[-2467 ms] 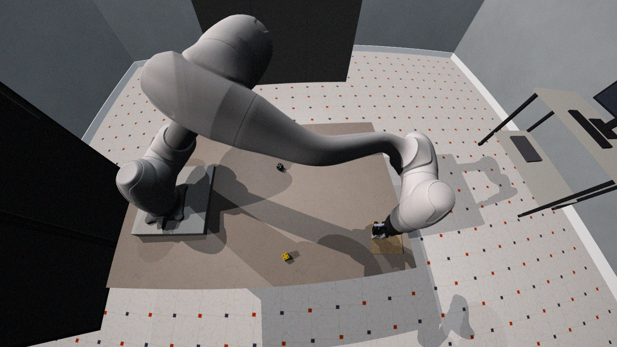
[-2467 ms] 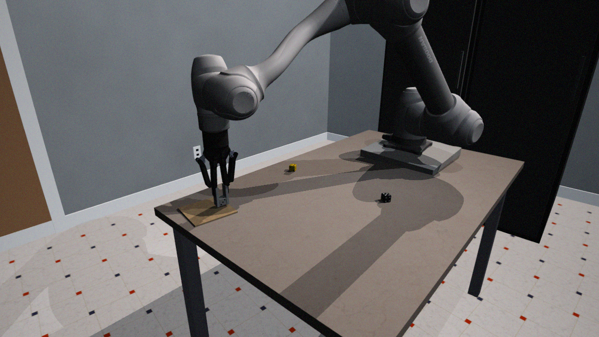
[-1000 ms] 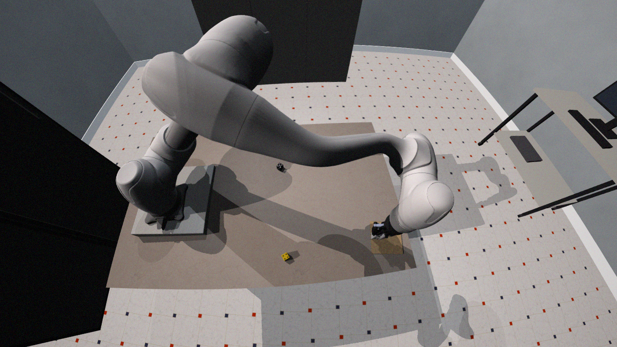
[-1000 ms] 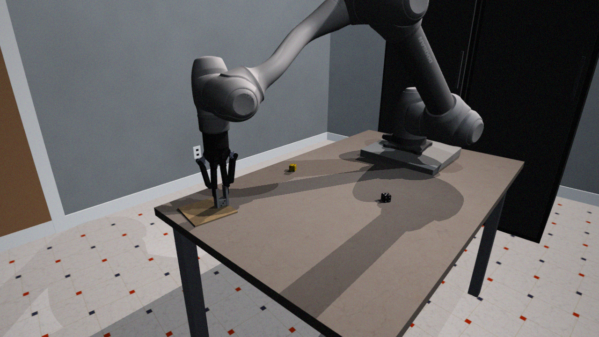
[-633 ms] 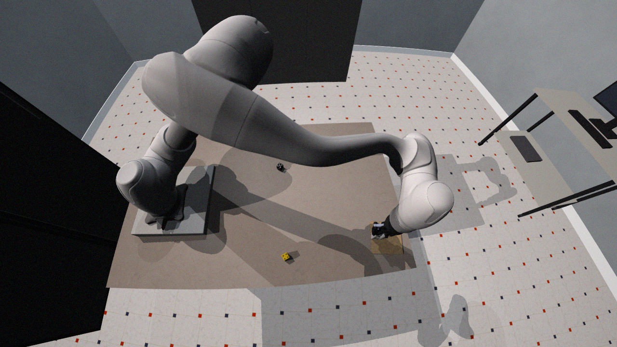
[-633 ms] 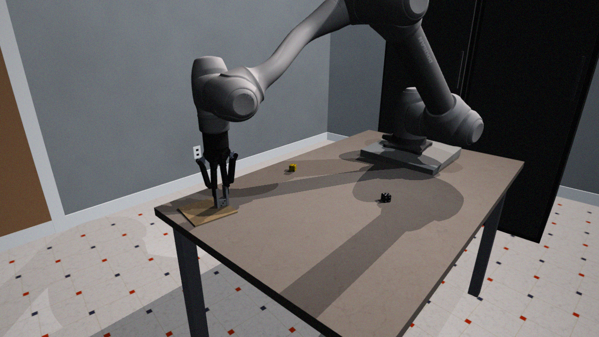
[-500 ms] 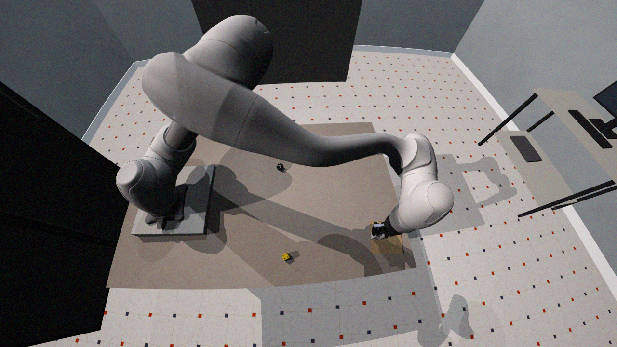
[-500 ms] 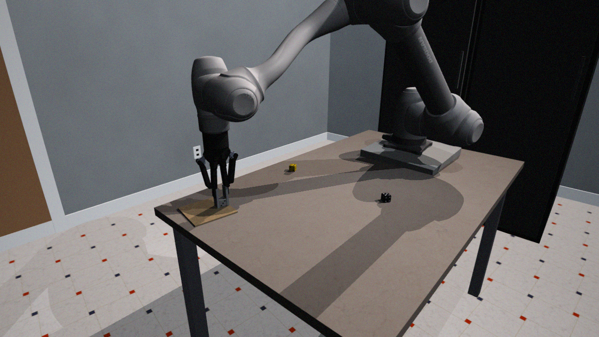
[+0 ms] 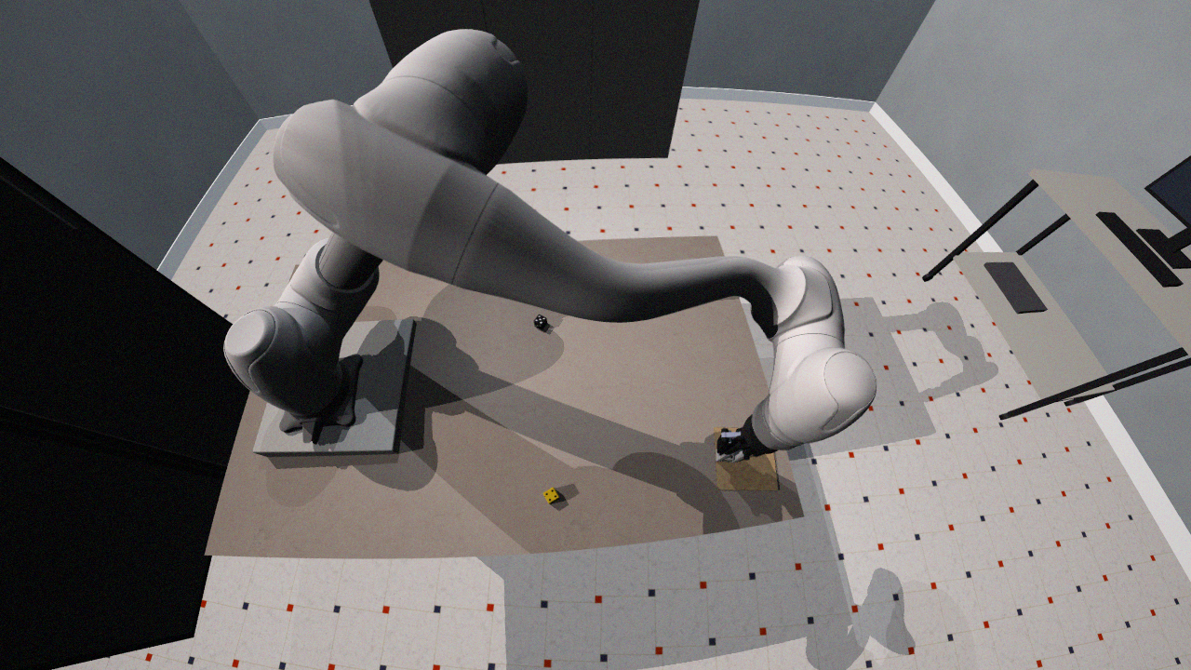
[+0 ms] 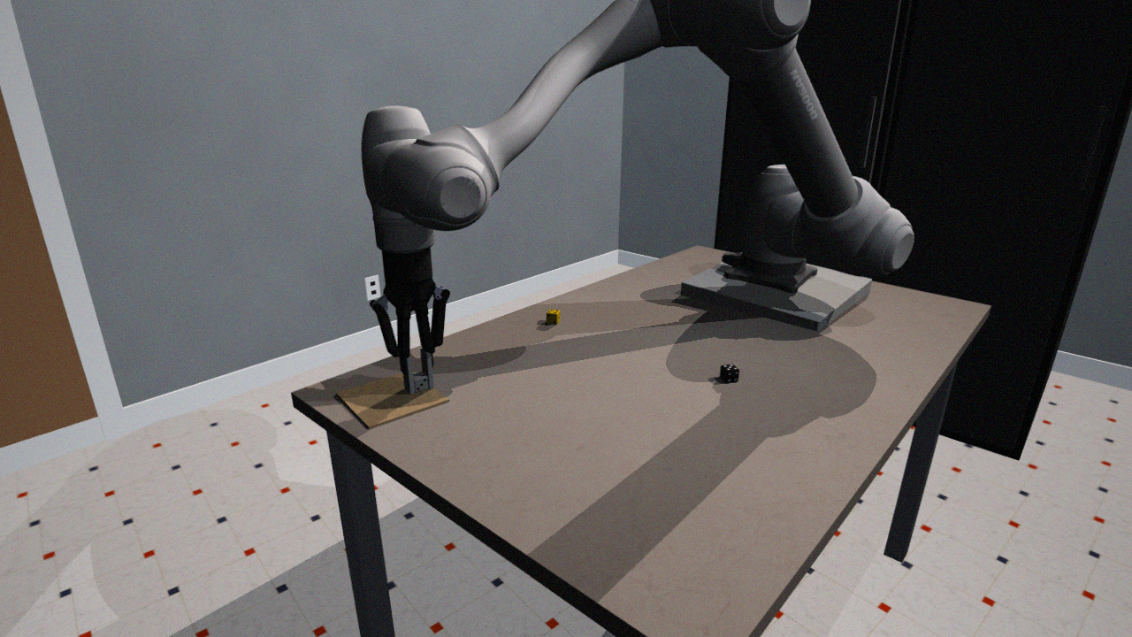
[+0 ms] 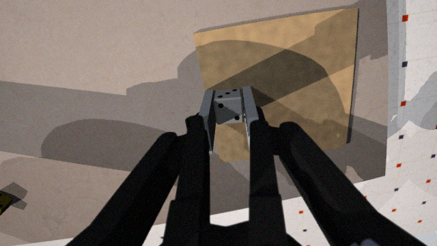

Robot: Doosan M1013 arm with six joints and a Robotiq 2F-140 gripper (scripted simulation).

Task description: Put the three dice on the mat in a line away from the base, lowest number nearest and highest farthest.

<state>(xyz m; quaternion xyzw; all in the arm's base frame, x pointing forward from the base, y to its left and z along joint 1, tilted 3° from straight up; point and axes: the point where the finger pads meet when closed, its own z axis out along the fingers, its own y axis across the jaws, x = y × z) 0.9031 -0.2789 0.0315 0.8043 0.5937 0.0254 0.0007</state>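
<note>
Now: the grey die 2 cm below my hand. The rest, counted from my hand: tan mat (5 cm ahead, 1 cm to the right, 4 cm below); then black die (36 cm behind, 41 cm to the left, 2 cm below); then yellow die (39 cm behind, 1 cm to the right, 2 cm below).
</note>
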